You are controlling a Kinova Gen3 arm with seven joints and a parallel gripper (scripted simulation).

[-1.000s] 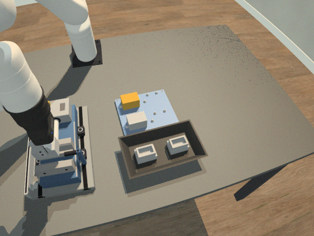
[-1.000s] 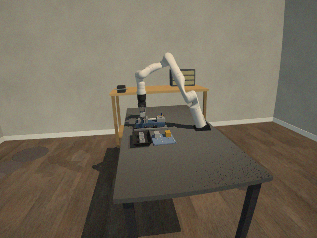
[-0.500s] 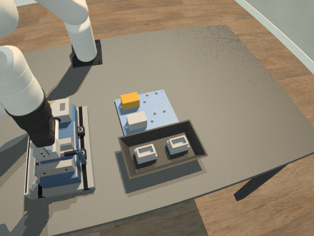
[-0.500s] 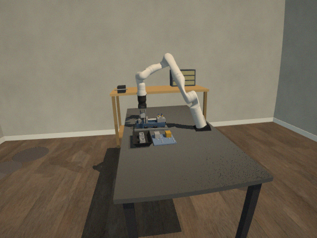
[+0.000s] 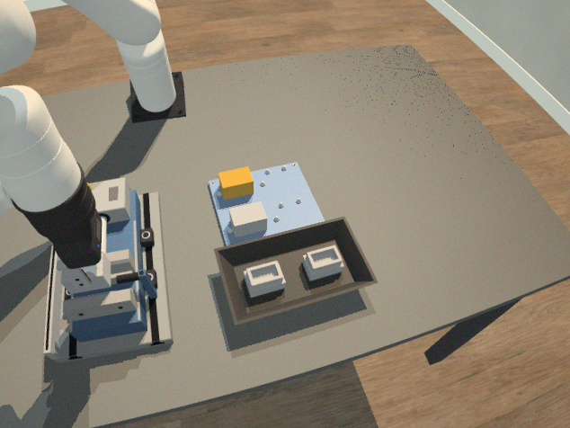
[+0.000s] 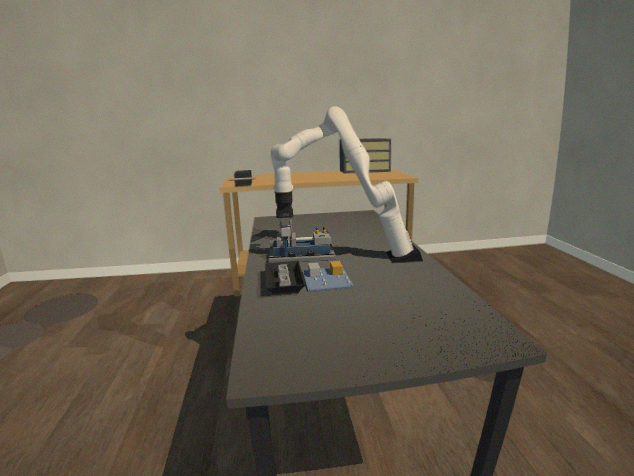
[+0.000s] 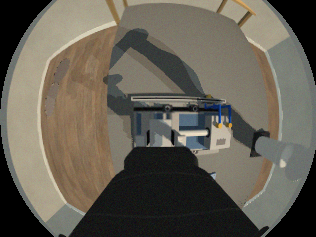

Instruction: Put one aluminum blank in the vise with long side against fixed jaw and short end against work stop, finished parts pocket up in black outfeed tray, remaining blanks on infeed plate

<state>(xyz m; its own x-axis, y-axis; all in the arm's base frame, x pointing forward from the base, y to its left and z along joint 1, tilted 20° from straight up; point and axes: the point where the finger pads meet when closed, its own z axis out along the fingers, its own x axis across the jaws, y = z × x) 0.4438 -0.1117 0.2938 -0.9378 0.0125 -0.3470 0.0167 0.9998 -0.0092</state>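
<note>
Right now the vise is 11 cm below my hand, 7 cm behind it and 1 cm to the left of it. Also, from my hand: yellow brass blank (25 cm to the left, 20 cm behind, 12 cm below); plain gray blank (26 cm to the left, 12 cm below, 11 cm behind).
</note>
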